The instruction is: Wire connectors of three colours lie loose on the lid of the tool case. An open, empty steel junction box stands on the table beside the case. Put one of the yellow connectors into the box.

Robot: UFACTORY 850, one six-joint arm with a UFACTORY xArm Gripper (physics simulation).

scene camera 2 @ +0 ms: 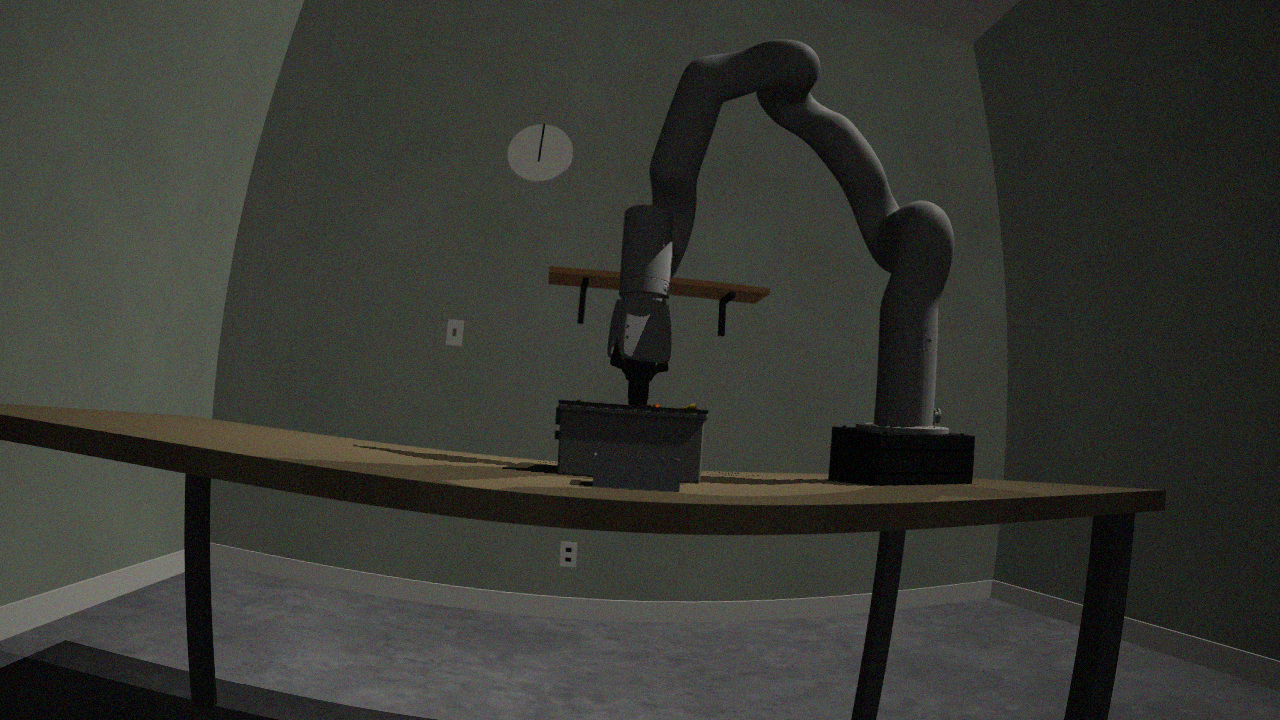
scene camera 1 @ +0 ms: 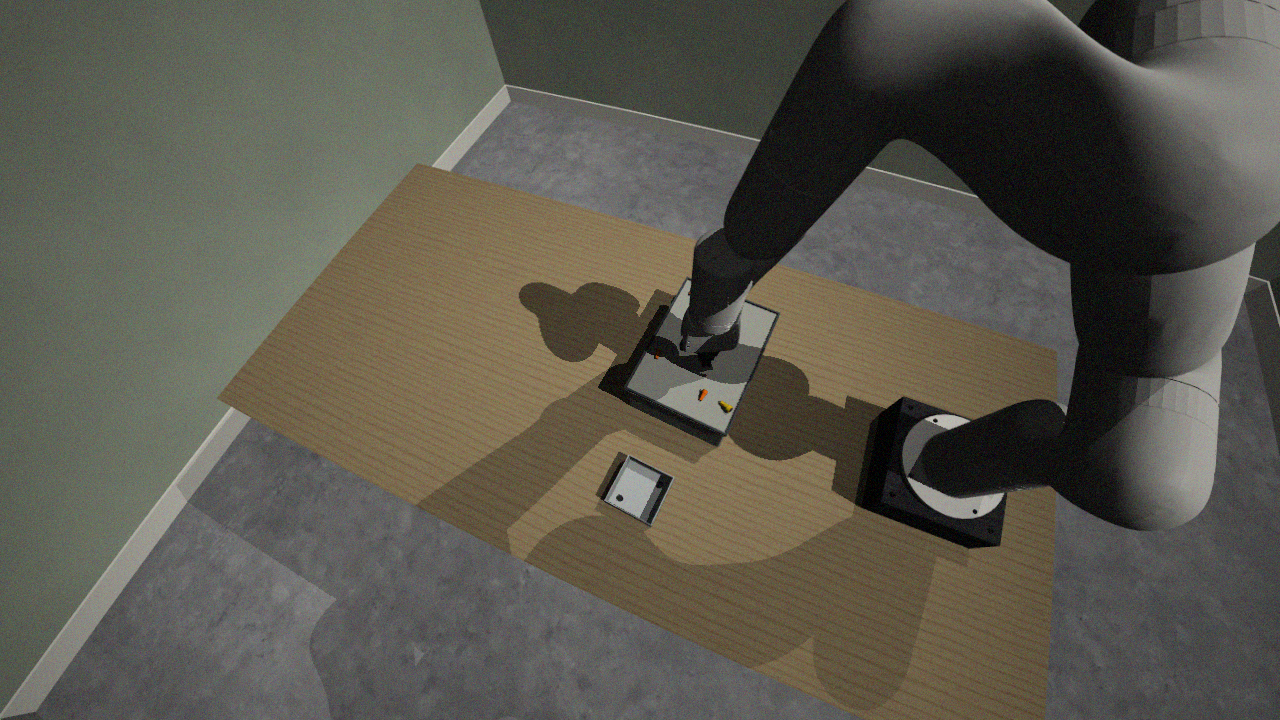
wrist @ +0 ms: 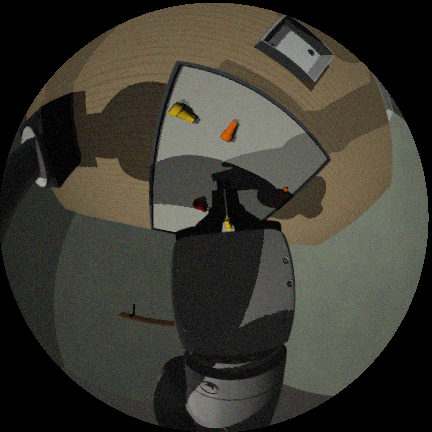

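My gripper [scene camera 1: 707, 361] [scene camera 2: 638, 402] [wrist: 223, 187] is shut with nothing between its fingertips, low over the tool case lid [scene camera 1: 759, 327] [wrist: 202, 85]. One yellow connector [scene camera 1: 725, 406] [scene camera 2: 691, 407] [wrist: 183, 113] lies near a corner of the lid, away from the fingers. Another yellow connector [wrist: 227, 224] shows in part through the narrow gap between the finger bases in the wrist view. An orange connector [scene camera 1: 702, 394] [wrist: 229, 131] lies near the first yellow one. The steel junction box [scene camera 1: 637, 488] [scene camera 2: 635, 470] [wrist: 296, 46] stands open and empty beside the case [scene camera 2: 581, 438].
A red connector [wrist: 200, 204] lies left of the fingers in the wrist view. Another orange connector [scene camera 1: 657, 356] [wrist: 285, 189] is near the lid's edge. The arm's black base block [scene camera 1: 930, 528] [scene camera 2: 899, 458] stands on the table to the right. A wall shelf [scene camera 2: 707, 289] is behind the arm.
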